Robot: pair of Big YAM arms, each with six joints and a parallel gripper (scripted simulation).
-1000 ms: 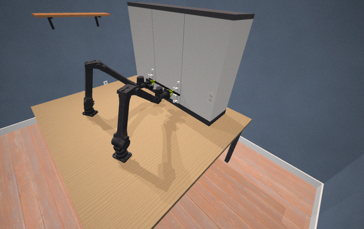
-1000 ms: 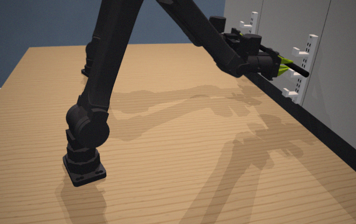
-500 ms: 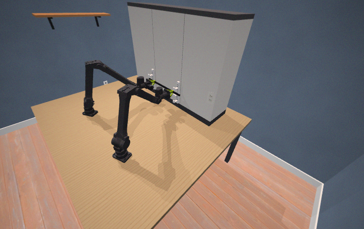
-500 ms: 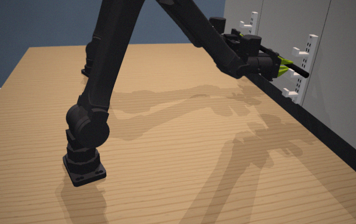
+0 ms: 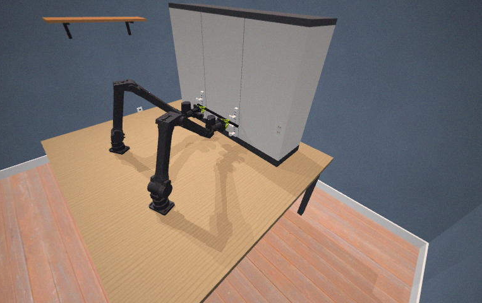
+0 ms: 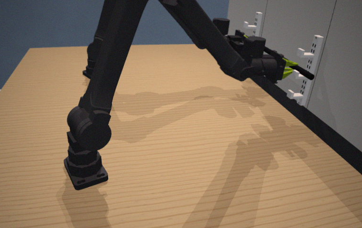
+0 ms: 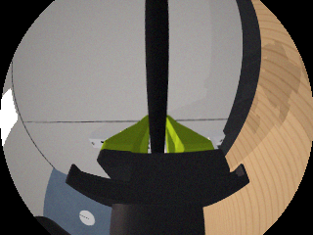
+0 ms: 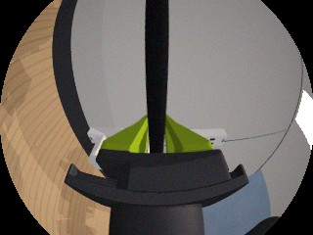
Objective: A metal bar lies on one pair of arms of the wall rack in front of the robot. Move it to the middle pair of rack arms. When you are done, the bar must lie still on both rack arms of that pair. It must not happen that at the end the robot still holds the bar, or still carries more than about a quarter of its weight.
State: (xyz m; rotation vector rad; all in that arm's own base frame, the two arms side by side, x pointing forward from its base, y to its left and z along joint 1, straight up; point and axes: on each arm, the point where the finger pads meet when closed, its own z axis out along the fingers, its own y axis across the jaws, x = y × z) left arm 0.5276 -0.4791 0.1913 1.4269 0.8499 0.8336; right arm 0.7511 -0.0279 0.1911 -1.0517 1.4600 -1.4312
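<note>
My left hand is 10 mm short of the metal bar and 150 mm to the left of it. Round my left hand: black base strip (40 mm ahead, 170 mm to the right, 160 mm below); then grey wall panel (190 mm ahead, 170 mm to the right, 260 mm above).
Now: right hand 150 mm to the right of the metal bar and 10 mm past it. From my right hand the other things lie so: black base strip (160 mm below, 130 mm to the left, 30 mm ahead); then grey wall panel (260 mm above, 180 mm ahead, 130 mm to the left).
</note>
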